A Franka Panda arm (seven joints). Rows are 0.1 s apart.
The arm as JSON. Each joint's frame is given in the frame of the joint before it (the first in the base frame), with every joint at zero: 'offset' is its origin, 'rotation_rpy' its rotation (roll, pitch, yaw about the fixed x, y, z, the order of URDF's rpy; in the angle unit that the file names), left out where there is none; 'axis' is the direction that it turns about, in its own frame. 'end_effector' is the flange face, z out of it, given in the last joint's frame.
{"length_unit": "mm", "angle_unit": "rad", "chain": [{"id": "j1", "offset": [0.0, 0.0, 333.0], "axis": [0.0, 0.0, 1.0]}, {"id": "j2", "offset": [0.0, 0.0, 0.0], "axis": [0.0, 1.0, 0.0]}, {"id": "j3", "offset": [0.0, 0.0, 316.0], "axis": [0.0, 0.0, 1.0]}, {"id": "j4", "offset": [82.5, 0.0, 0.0], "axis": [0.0, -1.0, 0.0]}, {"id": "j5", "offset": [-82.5, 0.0, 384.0], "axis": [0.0, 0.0, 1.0]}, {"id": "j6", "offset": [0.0, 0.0, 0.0], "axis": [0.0, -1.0, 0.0]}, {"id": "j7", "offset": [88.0, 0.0, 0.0], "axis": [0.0, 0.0, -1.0]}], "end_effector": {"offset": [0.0, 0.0, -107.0], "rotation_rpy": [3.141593, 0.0, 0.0]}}
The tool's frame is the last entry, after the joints.
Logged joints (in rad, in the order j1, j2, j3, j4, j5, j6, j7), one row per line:
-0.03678, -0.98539, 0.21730, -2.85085, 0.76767, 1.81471, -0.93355
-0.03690, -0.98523, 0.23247, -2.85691, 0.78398, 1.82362, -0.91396
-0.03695, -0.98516, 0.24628, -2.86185, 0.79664, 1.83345, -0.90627
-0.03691, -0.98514, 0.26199, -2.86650, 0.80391, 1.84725, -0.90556
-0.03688, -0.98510, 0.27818, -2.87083, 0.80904, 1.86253, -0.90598
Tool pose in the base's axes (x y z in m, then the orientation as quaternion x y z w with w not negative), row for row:
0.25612, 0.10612, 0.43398, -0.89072, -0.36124, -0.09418, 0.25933
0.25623, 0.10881, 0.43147, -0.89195, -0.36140, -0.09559, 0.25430
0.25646, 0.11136, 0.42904, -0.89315, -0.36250, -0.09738, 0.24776
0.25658, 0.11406, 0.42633, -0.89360, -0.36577, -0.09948, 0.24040
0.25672, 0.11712, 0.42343, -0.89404, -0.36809, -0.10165, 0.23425
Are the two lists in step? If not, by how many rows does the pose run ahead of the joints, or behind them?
The pose runs 2 rows ahead of the joints: the pose in row i belongs to the joints in row i + 2.
